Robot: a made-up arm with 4 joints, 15 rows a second.
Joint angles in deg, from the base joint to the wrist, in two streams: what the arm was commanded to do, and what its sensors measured. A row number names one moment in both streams.
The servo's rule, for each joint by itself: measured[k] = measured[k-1] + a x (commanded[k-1-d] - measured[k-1]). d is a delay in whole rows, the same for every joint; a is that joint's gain. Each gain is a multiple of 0.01, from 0.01 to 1. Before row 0 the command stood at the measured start. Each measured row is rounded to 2 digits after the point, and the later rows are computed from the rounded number. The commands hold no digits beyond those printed.
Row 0, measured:
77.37 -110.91 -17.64 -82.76
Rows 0 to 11, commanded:
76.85 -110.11 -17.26 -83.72
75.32 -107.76 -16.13 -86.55
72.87 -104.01 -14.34 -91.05
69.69 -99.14 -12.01 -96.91
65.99 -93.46 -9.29 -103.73
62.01 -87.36 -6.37 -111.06
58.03 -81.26 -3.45 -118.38
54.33 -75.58 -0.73 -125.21
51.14 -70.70 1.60 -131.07
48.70 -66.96 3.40 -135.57
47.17 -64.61 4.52 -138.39
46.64 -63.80 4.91 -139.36
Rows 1 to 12, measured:
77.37 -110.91 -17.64 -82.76
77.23 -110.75 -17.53 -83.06
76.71 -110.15 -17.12 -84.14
75.67 -108.92 -16.31 -86.28
74.06 -106.96 -15.06 -89.58
71.88 -104.26 -13.39 -93.97
69.22 -100.88 -11.35 -99.27
66.20 -96.96 -9.06 -105.19
63.00 -92.68 -6.64 -111.40
59.80 -88.28 -4.25 -117.50
56.80 -84.02 -2.03 -123.10
54.20 -80.14 -0.13 -127.84
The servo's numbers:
d 1
a 0.27 0.20 0.29 0.31

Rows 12 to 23, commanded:
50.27 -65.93 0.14 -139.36
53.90 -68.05 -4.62 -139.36
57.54 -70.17 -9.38 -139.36
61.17 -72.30 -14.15 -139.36
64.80 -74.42 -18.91 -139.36
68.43 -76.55 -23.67 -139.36
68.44 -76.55 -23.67 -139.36
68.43 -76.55 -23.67 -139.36
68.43 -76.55 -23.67 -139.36
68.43 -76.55 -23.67 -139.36
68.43 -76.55 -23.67 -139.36
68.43 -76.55 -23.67 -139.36
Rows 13 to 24, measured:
52.16 -76.87 1.33 -131.41
51.65 -74.68 0.98 -133.87
52.26 -73.35 -0.64 -135.57
53.69 -72.71 -3.17 -136.74
55.71 -72.63 -6.35 -137.55
58.16 -72.99 -9.99 -138.11
60.93 -73.70 -13.96 -138.50
62.96 -74.27 -16.78 -138.77
64.44 -74.73 -18.78 -138.95
65.52 -75.09 -20.20 -139.08
66.31 -75.38 -21.21 -139.17
66.88 -75.61 -21.92 -139.23

